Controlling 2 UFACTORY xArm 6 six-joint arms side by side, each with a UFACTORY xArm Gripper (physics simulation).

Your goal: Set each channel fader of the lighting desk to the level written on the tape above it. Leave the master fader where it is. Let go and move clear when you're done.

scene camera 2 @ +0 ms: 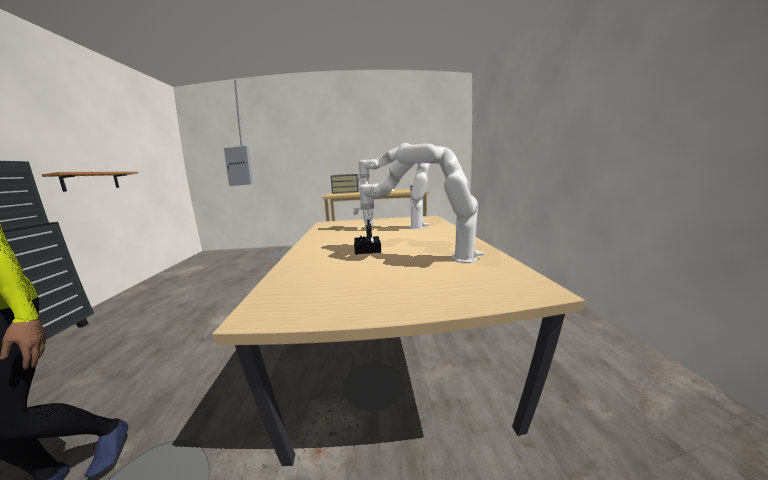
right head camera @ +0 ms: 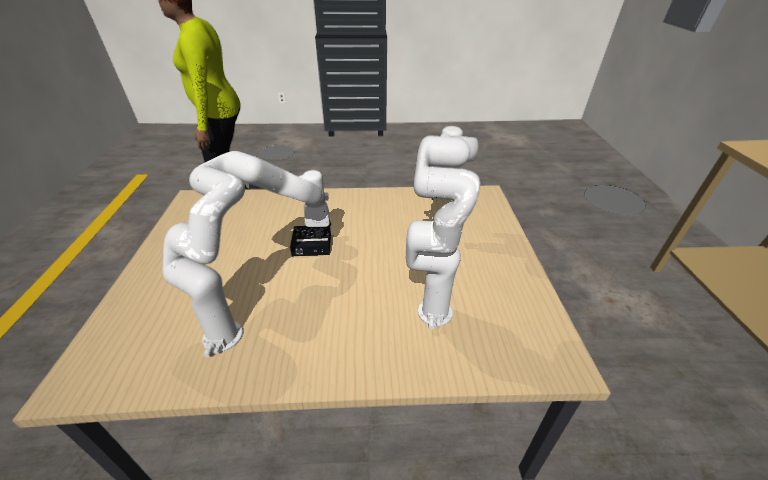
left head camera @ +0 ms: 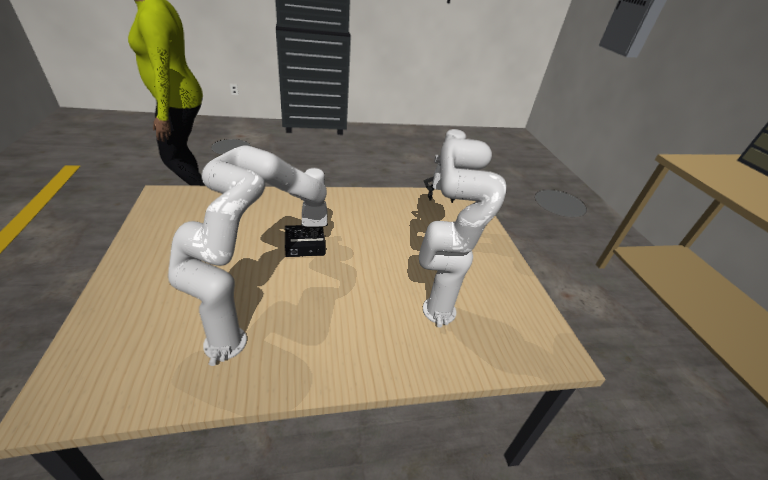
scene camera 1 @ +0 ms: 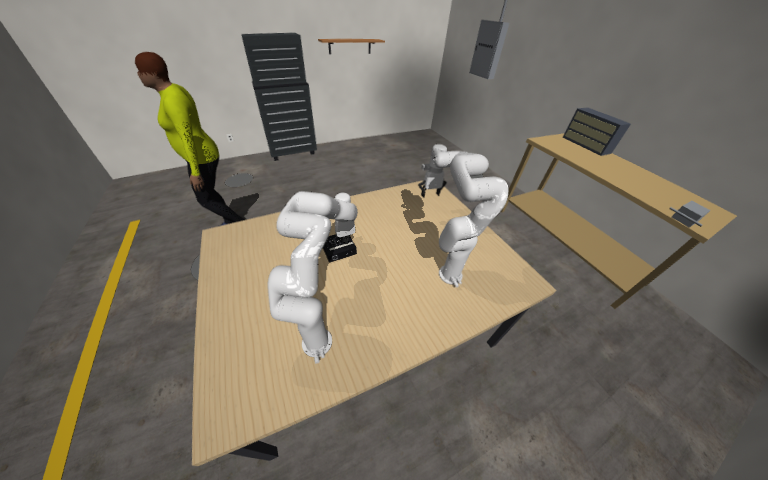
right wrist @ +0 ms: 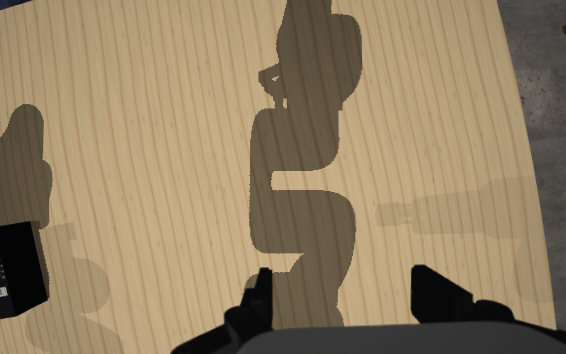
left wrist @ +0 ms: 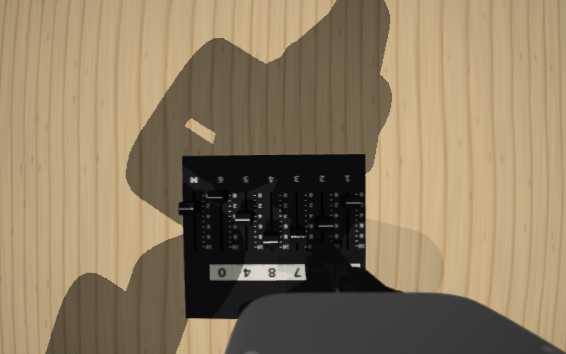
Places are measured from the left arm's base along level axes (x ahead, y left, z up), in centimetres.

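Pixels of known places: left gripper, fingertip midpoint: (scene camera 2: 369, 237) (right head camera: 319, 236) (left head camera: 314, 236) (scene camera 1: 346, 242) (left wrist: 321, 258); right gripper, fingertip midpoint: (right head camera: 443, 199) (left head camera: 440, 200) (scene camera 1: 430, 195) (right wrist: 341, 290); left arm's base at its link origin: (scene camera 2: 464, 258) (right head camera: 223, 336) (left head camera: 225, 343) (scene camera 1: 317, 342); right arm's base at its link origin: (scene camera 2: 416, 227) (right head camera: 435, 312) (left head camera: 439, 311) (scene camera 1: 450, 274).
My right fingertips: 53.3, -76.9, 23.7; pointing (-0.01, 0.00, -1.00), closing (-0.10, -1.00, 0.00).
For each thing: its middle in the pictures, then the offset to it from my right fingertips, as dx, dy, dz. Level surfaces: height alone.
- black lighting desk at the middle of its body: (left wrist: 275, 231) (left head camera: 304, 239) (right head camera: 311, 239) (scene camera 1: 338, 245) (scene camera 2: 367, 243) -3.8, +55.9, -20.3
- Fader 1 at the middle of its body: (left wrist: 350, 201) +0.2, +49.9, -17.5
- fader 2 at the middle of its body: (left wrist: 324, 223) -1.9, +51.9, -17.5
- fader 3 at the middle of its body: (left wrist: 297, 234) -2.9, +54.0, -17.5
- fader 4 at the middle of its body: (left wrist: 271, 239) -3.6, +56.1, -17.5
- fader 5 at the middle of its body: (left wrist: 244, 218) -2.1, +58.5, -17.5
- fader 6 at the middle of its body: (left wrist: 217, 196) -0.5, +60.9, -17.5
- master fader at the middle of its body: (left wrist: 190, 207) -1.7, +63.1, -17.5
- table at its surface level: dz -23.7
The black lighting desk (left head camera: 304, 248) (right head camera: 311, 249) (scene camera 1: 343, 253) (scene camera 2: 367, 247) (left wrist: 200, 300) stands on the table. In the left wrist view its tape (left wrist: 259, 272) reads 7, 8, 4, 0 above channels 3 to 6; the tape over channels 1 and 2 is mostly hidden. Fader 1 (left wrist: 353, 202) is near 1, fader 2 (left wrist: 326, 225) mid-scale, fader 3 (left wrist: 297, 236) and fader 4 (left wrist: 270, 241) high, fader 5 (left wrist: 242, 219) near 4, fader 6 (left wrist: 215, 196) near 0. The master fader (left wrist: 186, 208) is low. My left gripper (left wrist: 321, 258) (scene camera 2: 369, 238) is shut, low over channel 2's end. My right gripper (right wrist: 341, 290) (scene camera 1: 431, 194) is open.
The right gripper hangs to the right of the desk, above the table (left head camera: 368, 362). A person (left head camera: 164, 62) (scene camera 1: 184, 124) stands behind the table. A side workbench (scene camera 1: 634, 175) is at the right. A drawer cabinet (left head camera: 314, 73) stands by the back wall.
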